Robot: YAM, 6 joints.
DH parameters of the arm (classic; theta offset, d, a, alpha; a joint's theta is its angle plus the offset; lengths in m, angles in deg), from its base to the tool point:
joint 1: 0 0.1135 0.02 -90
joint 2: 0 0 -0.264 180
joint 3: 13.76 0 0.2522 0
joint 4: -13.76 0 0.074 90
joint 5: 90 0 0 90
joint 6: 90 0.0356 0 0
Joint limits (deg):
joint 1: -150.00..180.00
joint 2: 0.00..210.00
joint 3: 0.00..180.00
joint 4: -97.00..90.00
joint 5: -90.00..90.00
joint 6: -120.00..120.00
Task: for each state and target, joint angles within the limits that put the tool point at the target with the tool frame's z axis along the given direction. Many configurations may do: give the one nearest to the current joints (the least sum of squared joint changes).
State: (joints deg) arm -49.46 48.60 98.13 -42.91 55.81 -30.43
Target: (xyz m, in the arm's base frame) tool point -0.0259 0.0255 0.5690 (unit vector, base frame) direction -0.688 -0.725 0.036
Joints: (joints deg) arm -88.43 49.17 119.17 -67.08 45.04 -30.43
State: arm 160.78 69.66 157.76 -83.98 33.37 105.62
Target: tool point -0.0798 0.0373 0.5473 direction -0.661 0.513 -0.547
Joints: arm 161.31 71.75 133.95 -96.88 15.92 105.62
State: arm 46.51 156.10 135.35 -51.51 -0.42 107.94
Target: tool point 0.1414 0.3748 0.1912 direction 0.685 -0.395 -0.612
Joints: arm 73.25 126.82 103.72 -83.37 50.34 107.94
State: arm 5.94 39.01 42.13 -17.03 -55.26 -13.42
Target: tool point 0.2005 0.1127 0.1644 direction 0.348 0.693 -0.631
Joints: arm 25.08 71.59 28.41 -2.84 -28.71 -13.42
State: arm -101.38 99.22 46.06 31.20 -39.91 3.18
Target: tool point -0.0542 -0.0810 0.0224 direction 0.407 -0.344 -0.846
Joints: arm -134.97 98.16 4.35 0.81 -32.08 3.18
